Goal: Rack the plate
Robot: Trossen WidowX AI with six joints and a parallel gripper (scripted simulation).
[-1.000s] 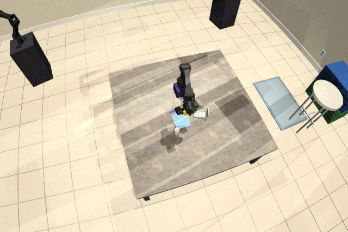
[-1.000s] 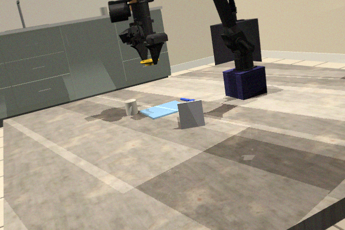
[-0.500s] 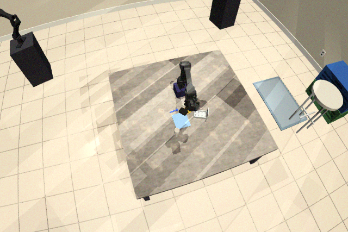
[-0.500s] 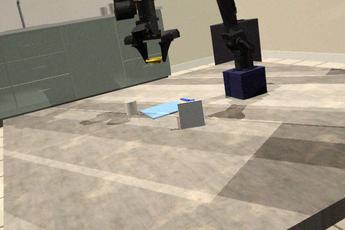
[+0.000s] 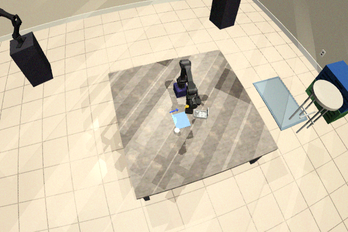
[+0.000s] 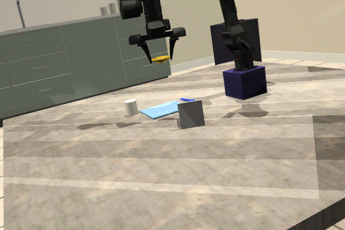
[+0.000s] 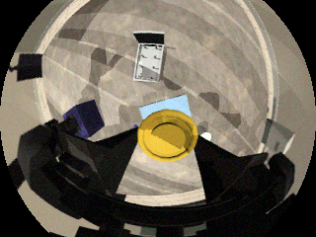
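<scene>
My gripper tip is 2 cm short of the dish rack, 14 cm to the right of it and 16 cm above it. The rest, counted from my gripper tip: blue spoon: 13 cm behind, 5 cm to the right, 18 cm below; then yellow plate: 1 cm above; then white cup: 7 cm ahead, 14 cm to the right, 16 cm below.
</scene>
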